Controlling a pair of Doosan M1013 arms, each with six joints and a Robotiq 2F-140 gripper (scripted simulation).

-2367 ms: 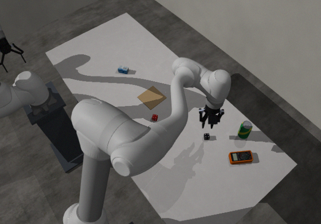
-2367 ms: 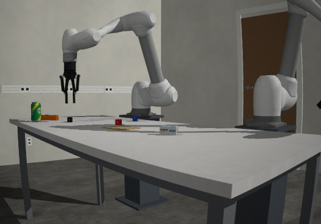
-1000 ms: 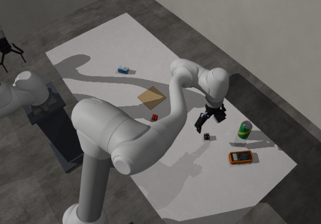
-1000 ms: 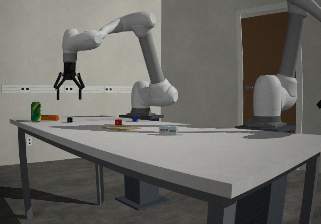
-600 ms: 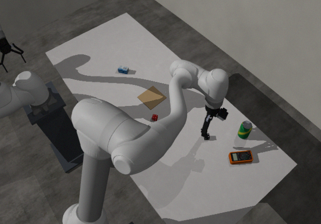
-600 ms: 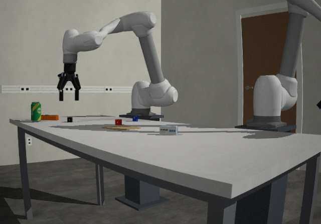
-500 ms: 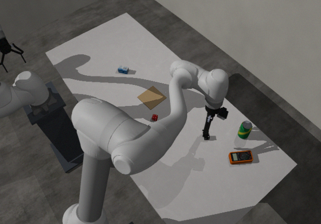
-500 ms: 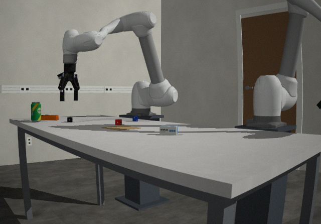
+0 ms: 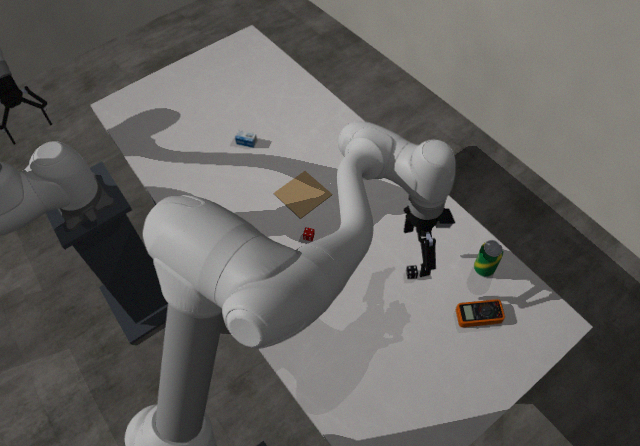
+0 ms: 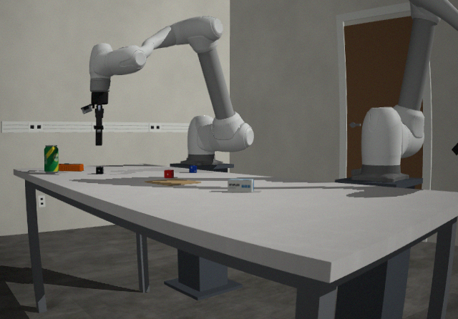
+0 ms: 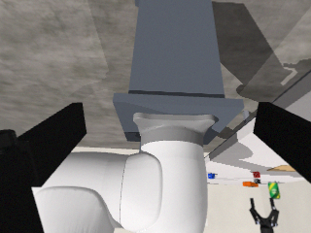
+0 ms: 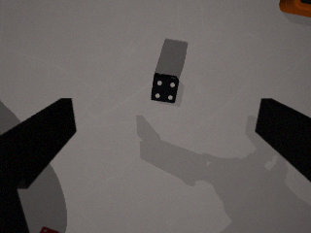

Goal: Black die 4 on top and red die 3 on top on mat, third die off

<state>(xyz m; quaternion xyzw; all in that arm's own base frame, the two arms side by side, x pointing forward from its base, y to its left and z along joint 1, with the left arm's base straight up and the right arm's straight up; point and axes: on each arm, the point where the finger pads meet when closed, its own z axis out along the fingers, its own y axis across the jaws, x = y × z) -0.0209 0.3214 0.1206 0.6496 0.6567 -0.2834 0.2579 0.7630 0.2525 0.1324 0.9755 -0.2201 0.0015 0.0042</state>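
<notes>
My right hand is 12 cm above the black die. Also, from my right hand: blue die: 39 cm behind, 15 cm to the left, 12 cm below; red die: 18 cm behind, 29 cm to the left, 12 cm below; tan mat: 10 cm behind, 44 cm to the left, 13 cm below.
</notes>
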